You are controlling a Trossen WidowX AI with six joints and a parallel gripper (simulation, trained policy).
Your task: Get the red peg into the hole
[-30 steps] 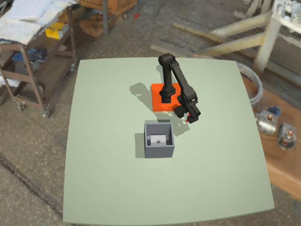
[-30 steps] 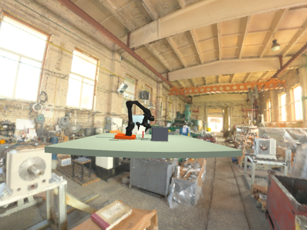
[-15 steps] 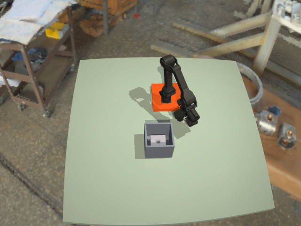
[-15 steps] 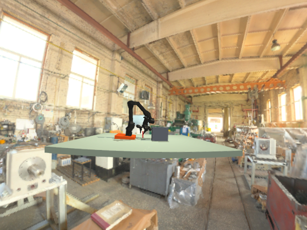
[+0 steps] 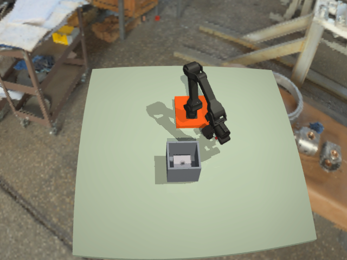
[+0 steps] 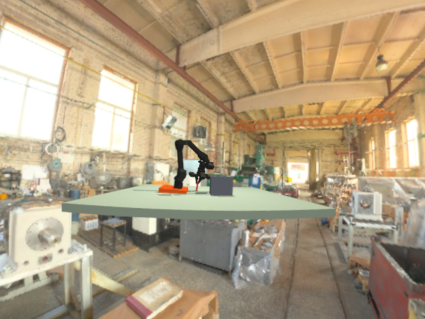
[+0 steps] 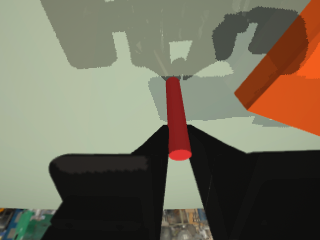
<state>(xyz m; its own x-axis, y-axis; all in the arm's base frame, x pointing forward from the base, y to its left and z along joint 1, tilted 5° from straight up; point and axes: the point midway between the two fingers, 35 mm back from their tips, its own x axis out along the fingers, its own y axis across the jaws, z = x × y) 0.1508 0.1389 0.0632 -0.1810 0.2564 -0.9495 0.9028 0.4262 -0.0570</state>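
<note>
The light grey plate lies 19 cm ahead of my gripper tip, 20 cm to the right of it and 1 cm below it. The rest, counted from my gripper tip: red peg 1 cm to the right, 1 cm below.
</note>
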